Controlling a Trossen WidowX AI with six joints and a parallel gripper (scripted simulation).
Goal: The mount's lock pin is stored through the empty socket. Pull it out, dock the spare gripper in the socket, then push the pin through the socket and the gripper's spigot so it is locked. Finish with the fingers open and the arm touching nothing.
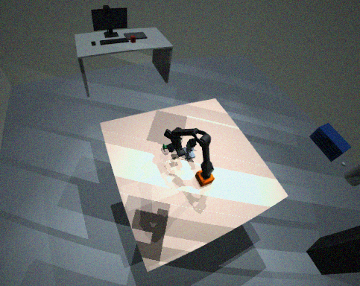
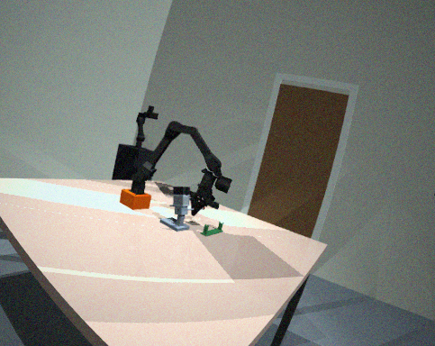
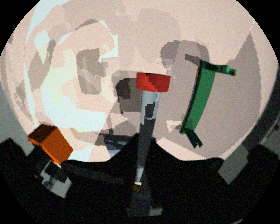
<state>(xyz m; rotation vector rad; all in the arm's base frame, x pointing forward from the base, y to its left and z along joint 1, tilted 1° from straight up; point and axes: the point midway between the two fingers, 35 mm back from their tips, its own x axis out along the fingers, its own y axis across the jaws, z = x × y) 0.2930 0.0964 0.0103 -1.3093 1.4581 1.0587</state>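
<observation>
Right now the mount is 9 cm to the right of my gripper tip, 2 cm behind it and 1 cm above it. From my gripper tip the other things lie so: green cradle 10 cm ahead, 3 cm to the left, 2 cm below; then spare gripper 9 cm to the right, 8 cm above, 2 cm behind.
</observation>
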